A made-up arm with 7 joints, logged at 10 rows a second.
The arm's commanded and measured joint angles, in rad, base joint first. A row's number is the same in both.
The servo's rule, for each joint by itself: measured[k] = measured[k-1] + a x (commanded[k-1-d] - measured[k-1]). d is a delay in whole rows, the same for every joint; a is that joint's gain. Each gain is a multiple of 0.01, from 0.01 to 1. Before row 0 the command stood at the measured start. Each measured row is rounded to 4 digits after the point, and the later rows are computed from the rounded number. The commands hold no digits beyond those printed.
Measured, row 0:
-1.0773, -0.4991, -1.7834, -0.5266, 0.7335, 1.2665, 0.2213
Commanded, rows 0 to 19:
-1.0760, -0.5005, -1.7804, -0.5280, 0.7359, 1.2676, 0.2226
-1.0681, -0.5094, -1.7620, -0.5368, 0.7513, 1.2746, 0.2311
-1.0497, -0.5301, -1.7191, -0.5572, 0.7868, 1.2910, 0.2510
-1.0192, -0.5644, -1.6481, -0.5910, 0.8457, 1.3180, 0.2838
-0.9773, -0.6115, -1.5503, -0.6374, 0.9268, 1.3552, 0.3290
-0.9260, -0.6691, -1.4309, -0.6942, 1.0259, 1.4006, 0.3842
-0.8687, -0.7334, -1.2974, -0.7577, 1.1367, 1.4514, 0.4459
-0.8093, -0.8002, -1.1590, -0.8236, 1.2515, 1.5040, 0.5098
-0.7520, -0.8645, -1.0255, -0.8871, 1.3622, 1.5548, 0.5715
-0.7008, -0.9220, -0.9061, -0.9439, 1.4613, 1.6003, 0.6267
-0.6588, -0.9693, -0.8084, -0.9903, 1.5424, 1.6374, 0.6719
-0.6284, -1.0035, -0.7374, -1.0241, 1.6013, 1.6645, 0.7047
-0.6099, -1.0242, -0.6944, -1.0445, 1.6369, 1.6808, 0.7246
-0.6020, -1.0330, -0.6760, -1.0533, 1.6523, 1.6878, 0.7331
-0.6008, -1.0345, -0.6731, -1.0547, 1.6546, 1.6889, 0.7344
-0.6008, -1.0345, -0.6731, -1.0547, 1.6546, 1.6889, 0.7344
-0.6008, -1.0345, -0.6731, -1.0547, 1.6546, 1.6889, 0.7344
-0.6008, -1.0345, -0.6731, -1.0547, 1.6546, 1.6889, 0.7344
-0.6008, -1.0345, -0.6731, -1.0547, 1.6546, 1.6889, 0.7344
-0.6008, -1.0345, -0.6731, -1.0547, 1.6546, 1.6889, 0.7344
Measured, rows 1 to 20:
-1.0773, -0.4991, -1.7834, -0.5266, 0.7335, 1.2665, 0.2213
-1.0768, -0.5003, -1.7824, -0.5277, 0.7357, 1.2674, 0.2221
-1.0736, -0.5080, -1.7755, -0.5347, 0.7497, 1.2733, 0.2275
-1.0648, -0.5268, -1.7563, -0.5520, 0.7831, 1.2878, 0.2416
-1.0479, -0.5588, -1.7195, -0.5820, 0.8394, 1.3126, 0.2669
-1.0218, -0.6036, -1.6620, -0.6247, 0.9181, 1.3475, 0.3042
-0.9864, -0.6593, -1.5834, -0.6782, 1.0151, 1.3910, 0.3522
-0.9429, -0.7223, -1.4862, -0.7394, 1.1245, 1.4405, 0.4084
-0.8935, -0.7885, -1.3750, -0.8042, 1.2388, 1.4926, 0.4692
-0.8411, -0.8531, -1.2562, -0.8680, 1.3499, 1.5436, 0.5306
-0.7892, -0.9117, -1.1372, -0.9264, 1.4502, 1.5901, 0.5883
-0.7410, -0.9607, -1.0254, -0.9756, 1.5332, 1.6289, 0.6385
-0.6993, -0.9971, -0.9275, -1.0129, 1.5945, 1.6581, 0.6782
-0.6662, -1.0201, -0.8482, -1.0372, 1.6327, 1.6767, 0.7060
-0.6424, -1.0311, -0.7897, -1.0496, 1.6503, 1.6858, 0.7223
-0.6270, -1.0340, -0.7501, -1.0535, 1.6542, 1.6883, 0.7296
-0.6173, -1.0344, -0.7239, -1.0544, 1.6546, 1.6888, 0.7325
-0.6112, -1.0345, -0.7066, -1.0546, 1.6546, 1.6889, 0.7336
-0.6074, -1.0345, -0.6952, -1.0547, 1.6546, 1.6889, 0.7341
-0.6050, -1.0345, -0.6877, -1.0547, 1.6546, 1.6889, 0.7343
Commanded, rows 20 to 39:
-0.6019, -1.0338, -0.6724, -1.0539, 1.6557, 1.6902, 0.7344
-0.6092, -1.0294, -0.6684, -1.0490, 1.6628, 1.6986, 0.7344
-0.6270, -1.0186, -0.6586, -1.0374, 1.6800, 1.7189, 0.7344
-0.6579, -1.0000, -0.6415, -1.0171, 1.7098, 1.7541, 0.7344
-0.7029, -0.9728, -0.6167, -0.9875, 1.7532, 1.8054, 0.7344
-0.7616, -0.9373, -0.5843, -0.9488, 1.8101, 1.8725, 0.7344
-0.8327, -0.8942, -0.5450, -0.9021, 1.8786, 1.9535, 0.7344
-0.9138, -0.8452, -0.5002, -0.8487, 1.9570, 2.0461, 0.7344
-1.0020, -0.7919, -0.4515, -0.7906, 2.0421, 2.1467, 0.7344
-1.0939, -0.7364, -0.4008, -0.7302, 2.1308, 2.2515, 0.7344
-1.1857, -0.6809, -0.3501, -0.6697, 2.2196, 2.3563, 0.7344
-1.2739, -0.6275, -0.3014, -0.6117, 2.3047, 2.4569, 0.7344
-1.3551, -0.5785, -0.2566, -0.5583, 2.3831, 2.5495, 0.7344
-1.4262, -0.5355, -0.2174, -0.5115, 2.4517, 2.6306, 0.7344
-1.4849, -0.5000, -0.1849, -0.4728, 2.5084, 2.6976, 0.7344
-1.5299, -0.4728, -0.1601, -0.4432, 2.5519, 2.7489, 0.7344
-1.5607, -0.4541, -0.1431, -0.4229, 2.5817, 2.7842, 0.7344
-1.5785, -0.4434, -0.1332, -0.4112, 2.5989, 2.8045, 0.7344
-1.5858, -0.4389, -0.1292, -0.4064, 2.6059, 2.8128, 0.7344
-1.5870, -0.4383, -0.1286, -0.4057, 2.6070, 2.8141, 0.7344
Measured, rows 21 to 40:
-0.6034, -1.0345, -0.6827, -1.0547, 1.6546, 1.6889, 0.7344
-0.6028, -1.0339, -0.6792, -1.0541, 1.6556, 1.6900, 0.7344
-0.6052, -1.0301, -0.6755, -1.0502, 1.6621, 1.6971, 0.7344
-0.6133, -1.0203, -0.6698, -1.0403, 1.6782, 1.7150, 0.7344
-0.6298, -1.0030, -0.6602, -1.0224, 1.7066, 1.7471, 0.7344
-0.6568, -0.9773, -0.6454, -0.9955, 1.7485, 1.7949, 0.7344
-0.6956, -0.9433, -0.6246, -0.9595, 1.8039, 1.8585, 0.7344
-0.7463, -0.9016, -0.5975, -0.9153, 1.8711, 1.9364, 0.7344
-0.8083, -0.8537, -0.5644, -0.8640, 1.9484, 2.0264, 0.7344
-0.8800, -0.8012, -0.5260, -0.8075, 2.0327, 2.1250, 0.7344
-0.9591, -0.7461, -0.4834, -0.7480, 2.1210, 2.2287, 0.7344
-1.0429, -0.6907, -0.4381, -0.6877, 2.2097, 2.3333, 0.7344
-1.1284, -0.6370, -0.3916, -0.6292, 2.2952, 2.4347, 0.7344
-1.2123, -0.5873, -0.3457, -0.5746, 2.3743, 2.5288, 0.7344
-1.2914, -0.5433, -0.3021, -0.5260, 2.4440, 2.6123, 0.7344
-1.3630, -0.5065, -0.2623, -0.4850, 2.5020, 2.6822, 0.7344
-1.4248, -0.4779, -0.2276, -0.4528, 2.5469, 2.7369, 0.7344
-1.4751, -0.4577, -0.1989, -0.4298, 2.5782, 2.7757, 0.7344
-1.5134, -0.4455, -0.1766, -0.4155, 2.5968, 2.7993, 0.7344
-1.5402, -0.4399, -0.1605, -0.4085, 2.6050, 2.8104, 0.7344

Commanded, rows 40 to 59:
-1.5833, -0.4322, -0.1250, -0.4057, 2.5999, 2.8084, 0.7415
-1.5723, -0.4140, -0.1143, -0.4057, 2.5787, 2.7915, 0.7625
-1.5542, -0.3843, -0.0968, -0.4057, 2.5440, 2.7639, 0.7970
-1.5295, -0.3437, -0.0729, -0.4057, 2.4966, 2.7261, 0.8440
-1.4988, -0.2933, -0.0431, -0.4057, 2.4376, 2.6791, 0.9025
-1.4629, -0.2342, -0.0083, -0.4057, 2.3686, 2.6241, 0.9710
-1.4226, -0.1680, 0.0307, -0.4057, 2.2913, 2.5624, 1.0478
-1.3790, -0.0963, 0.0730, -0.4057, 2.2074, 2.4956, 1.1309
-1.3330, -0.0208, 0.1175, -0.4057, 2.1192, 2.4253, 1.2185
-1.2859, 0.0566, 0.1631, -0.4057, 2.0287, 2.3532, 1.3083
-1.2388, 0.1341, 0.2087, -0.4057, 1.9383, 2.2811, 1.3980
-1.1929, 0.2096, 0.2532, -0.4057, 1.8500, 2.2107, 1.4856
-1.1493, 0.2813, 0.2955, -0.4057, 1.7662, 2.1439, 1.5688
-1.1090, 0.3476, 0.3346, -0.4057, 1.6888, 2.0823, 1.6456
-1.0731, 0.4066, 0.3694, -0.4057, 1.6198, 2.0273, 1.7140
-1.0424, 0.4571, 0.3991, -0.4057, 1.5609, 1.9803, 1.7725
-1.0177, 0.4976, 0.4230, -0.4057, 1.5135, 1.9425, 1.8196
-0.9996, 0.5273, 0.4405, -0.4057, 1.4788, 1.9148, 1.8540
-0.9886, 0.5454, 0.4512, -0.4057, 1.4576, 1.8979, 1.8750
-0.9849, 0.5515, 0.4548, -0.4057, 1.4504, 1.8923, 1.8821
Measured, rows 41 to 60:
-1.5575, -0.4385, -0.1497, -0.4063, 2.6068, 2.8134, 0.7344
-1.5670, -0.4331, -0.1413, -0.4058, 2.6006, 2.8093, 0.7387
-1.5690, -0.4169, -0.1321, -0.4057, 2.5809, 2.7947, 0.7530
-1.5635, -0.3892, -0.1201, -0.4057, 2.5477, 2.7694, 0.7794
-1.5509, -0.3505, -0.1041, -0.4057, 2.5017, 2.7339, 0.8182
-1.5316, -0.3019, -0.0834, -0.4057, 2.4440, 2.6890, 0.8688
-1.5062, -0.2444, -0.0579, -0.4057, 2.3761, 2.6358, 0.9301
-1.4753, -0.1795, -0.0278, -0.4057, 2.2998, 2.5756, 1.0007
-1.4397, -0.1088, 0.0065, -0.4057, 2.2166, 2.5100, 1.0788
-1.4002, -0.0340, 0.0442, -0.4057, 2.1289, 2.4405, 1.1626
-1.3579, 0.0430, 0.0846, -0.4057, 2.0387, 2.3689, 1.2500
-1.3138, 0.1204, 0.1268, -0.4057, 1.9483, 2.2969, 1.3388
-1.2691, 0.1962, 0.1698, -0.4057, 1.8598, 2.2262, 1.4269
-1.2248, 0.2685, 0.2125, -0.4057, 1.7756, 2.1587, 1.5120
-1.1820, 0.3357, 0.2540, -0.4057, 1.6975, 2.0961, 1.5922
-1.1417, 0.3960, 0.2932, -0.4057, 1.6276, 2.0397, 1.6653
-1.1050, 0.4479, 0.3292, -0.4057, 1.5676, 1.9910, 1.7296
-1.0727, 0.4901, 0.3611, -0.4057, 1.5189, 1.9512, 1.7836
-1.0457, 0.5217, 0.3881, -0.4057, 1.4828, 1.9214, 1.8258
-1.0246, 0.5418, 0.4096, -0.4057, 1.4601, 1.9021, 1.8553

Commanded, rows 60 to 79:
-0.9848, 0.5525, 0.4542, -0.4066, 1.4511, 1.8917, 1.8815
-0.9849, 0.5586, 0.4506, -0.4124, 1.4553, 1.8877, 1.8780
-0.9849, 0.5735, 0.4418, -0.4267, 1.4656, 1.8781, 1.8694
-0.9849, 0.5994, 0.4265, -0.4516, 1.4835, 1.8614, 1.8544
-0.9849, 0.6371, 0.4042, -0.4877, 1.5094, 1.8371, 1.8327
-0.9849, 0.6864, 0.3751, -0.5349, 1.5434, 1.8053, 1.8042
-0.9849, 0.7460, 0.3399, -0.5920, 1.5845, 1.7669, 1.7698
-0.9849, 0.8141, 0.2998, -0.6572, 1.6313, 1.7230, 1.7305
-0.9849, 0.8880, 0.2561, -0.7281, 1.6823, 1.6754, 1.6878
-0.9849, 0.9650, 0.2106, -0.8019, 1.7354, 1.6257, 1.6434
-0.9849, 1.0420, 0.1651, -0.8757, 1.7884, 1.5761, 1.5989
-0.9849, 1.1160, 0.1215, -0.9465, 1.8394, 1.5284, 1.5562
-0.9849, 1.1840, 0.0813, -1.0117, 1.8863, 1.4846, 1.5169
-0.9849, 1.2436, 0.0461, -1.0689, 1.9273, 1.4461, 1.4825
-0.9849, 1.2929, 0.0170, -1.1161, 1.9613, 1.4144, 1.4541
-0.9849, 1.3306, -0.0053, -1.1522, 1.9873, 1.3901, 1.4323
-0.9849, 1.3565, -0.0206, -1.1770, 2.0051, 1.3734, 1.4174
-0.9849, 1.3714, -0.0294, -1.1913, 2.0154, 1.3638, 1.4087
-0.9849, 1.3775, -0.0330, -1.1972, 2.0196, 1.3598, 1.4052
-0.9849, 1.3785, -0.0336, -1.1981, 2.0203, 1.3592, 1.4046
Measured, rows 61 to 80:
-1.0099, 0.5500, 0.4250, -0.4057, 1.4514, 1.8941, 1.8714
-1.0006, 0.5521, 0.4349, -0.4064, 1.4511, 1.8921, 1.8775
-0.9948, 0.5576, 0.4402, -0.4110, 1.4549, 1.8885, 1.8778
-0.9911, 0.5711, 0.4407, -0.4231, 1.4645, 1.8800, 1.8728
-0.9888, 0.5952, 0.4359, -0.4450, 1.4816, 1.8647, 1.8618
-0.9874, 0.6308, 0.4251, -0.4779, 1.5066, 1.8421, 1.8443
-0.9865, 0.6781, 0.4081, -0.5218, 1.5397, 1.8119, 1.8202
-0.9859, 0.7358, 0.3849, -0.5759, 1.5800, 1.7750, 1.7900
-0.9855, 0.8024, 0.3560, -0.6385, 1.6262, 1.7324, 1.7543
-0.9853, 0.8752, 0.3220, -0.7075, 1.6767, 1.6857, 1.7144
-0.9852, 0.9515, 0.2841, -0.7802, 1.7295, 1.6365, 1.6718
-0.9851, 1.0284, 0.2436, -0.8537, 1.7825, 1.5870, 1.6281
-0.9850, 1.1029, 0.2021, -0.9252, 1.8337, 1.5389, 1.5850
-0.9850, 1.1718, 0.1610, -0.9918, 1.8810, 1.4944, 1.5441
-0.9850, 1.2328, 0.1219, -1.0512, 1.9227, 1.4548, 1.5071
-0.9850, 1.2839, 0.0862, -1.1012, 1.9574, 1.4217, 1.4753
-0.9850, 1.3236, 0.0551, -1.1405, 1.9843, 1.3958, 1.4495
-0.9850, 1.3516, 0.0294, -1.1686, 2.0030, 1.3774, 1.4302
-0.9850, 1.3684, 0.0094, -1.1861, 2.0142, 1.3662, 1.4173
-0.9850, 1.3761, -0.0050, -1.1946, 2.0191, 1.3610, 1.4100

